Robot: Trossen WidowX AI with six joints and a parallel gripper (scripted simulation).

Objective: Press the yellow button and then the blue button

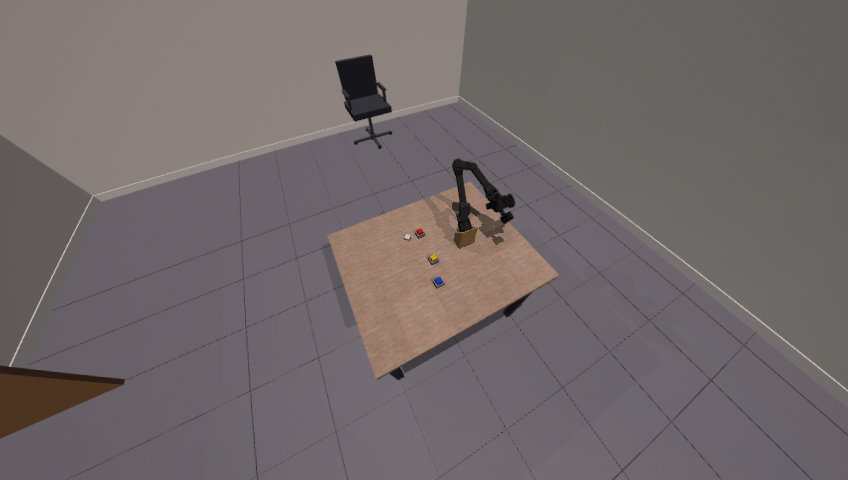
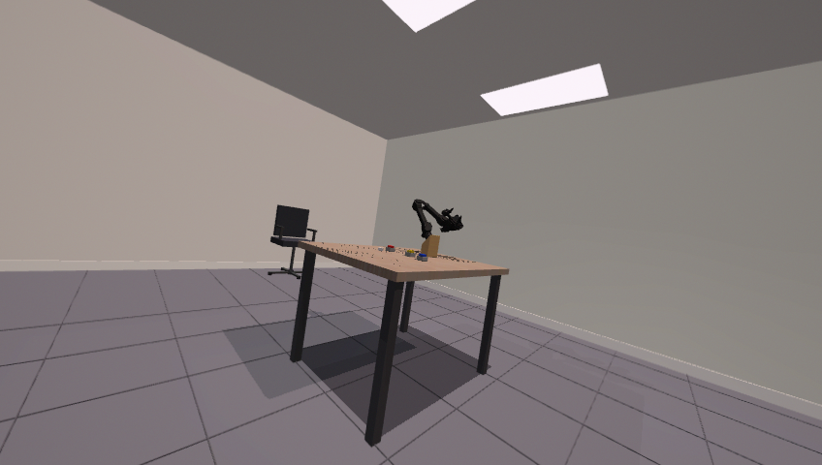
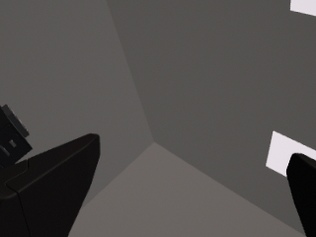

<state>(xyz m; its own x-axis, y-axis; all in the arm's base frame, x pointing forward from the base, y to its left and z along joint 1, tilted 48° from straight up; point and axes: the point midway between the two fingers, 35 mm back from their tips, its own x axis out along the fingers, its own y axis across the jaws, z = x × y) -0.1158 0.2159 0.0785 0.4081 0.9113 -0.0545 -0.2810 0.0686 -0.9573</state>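
The yellow button lies 350 mm ahead of my gripper tip, 70 mm to the right of it and 310 mm below it. Round my gripper tip: blue button (390 mm ahead, 70 mm to the left, 310 mm below); red button (330 mm ahead, 280 mm to the right, 310 mm below); white block (410 mm ahead, 290 mm to the right, 340 mm below).
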